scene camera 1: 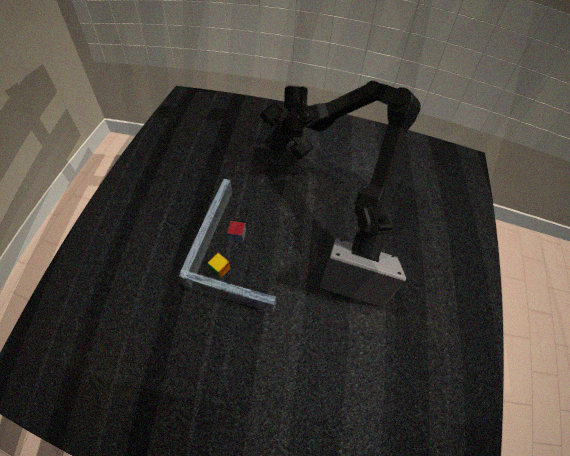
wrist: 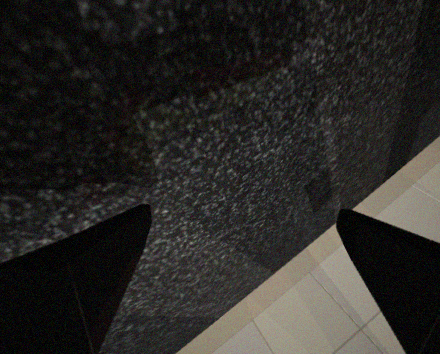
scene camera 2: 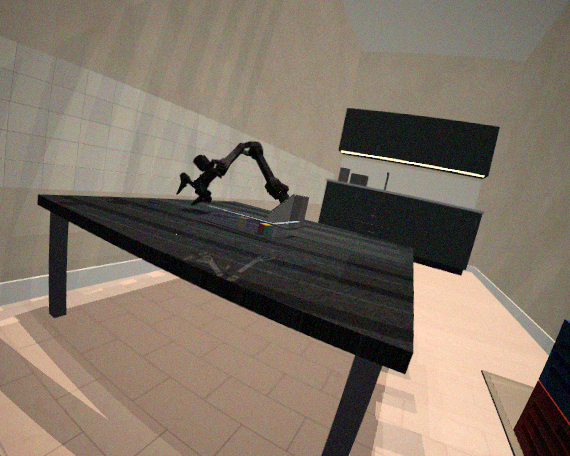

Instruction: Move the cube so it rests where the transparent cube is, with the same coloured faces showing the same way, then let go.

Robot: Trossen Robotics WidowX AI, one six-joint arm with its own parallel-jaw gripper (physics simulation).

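Pixels of known places: gripper, fingertip midpoint: point(wrist: 244, 215) point(scene camera 2: 183, 200); arm's base at its link origin: point(scene camera 1: 365, 254) point(scene camera 2: 287, 204).
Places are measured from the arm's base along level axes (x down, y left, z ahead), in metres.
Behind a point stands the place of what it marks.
A cube point(scene camera 1: 219, 264) point(scene camera 2: 265, 228) with a yellow top and green and orange-red sides sits near the inner corner of a pale L-shaped border. A second cube point(scene camera 1: 236, 230) point(scene camera 2: 243, 221) has a red top and darker bluish sides; it looks fainter, perhaps the transparent one, and stands apart from the yellow-topped cube, near the border's longer bar. My gripper point(scene camera 1: 283, 134) {x 0.067, y -0.366, z 0.356 m} point(scene camera 2: 186, 198) {x 0.067, y -0.366, z 0.356 m} point(wrist: 244, 215) {x 0.067, y -0.366, z 0.356 m} is open and empty, above the table's far side, well away from both cubes. Neither cube shows in the wrist view.
The L-shaped border point(scene camera 1: 204, 231) {x 0.046, y 0.065, z 0.400 m} lies on the dark table point(scene camera 1: 320, 380) {x 0.105, y 0.296, z -0.001 m} point(scene camera 2: 320, 280) {x 0.105, y 0.498, z 0.610 m}. The arm's grey base block point(scene camera 1: 362, 280) {x -0.004, y 0.070, z -0.009 m} point(scene camera 2: 298, 207) {x -0.001, y 0.070, z 0.008 m} stands right of it. The tiled wall is behind the arm; the table's edge crosses the wrist view.
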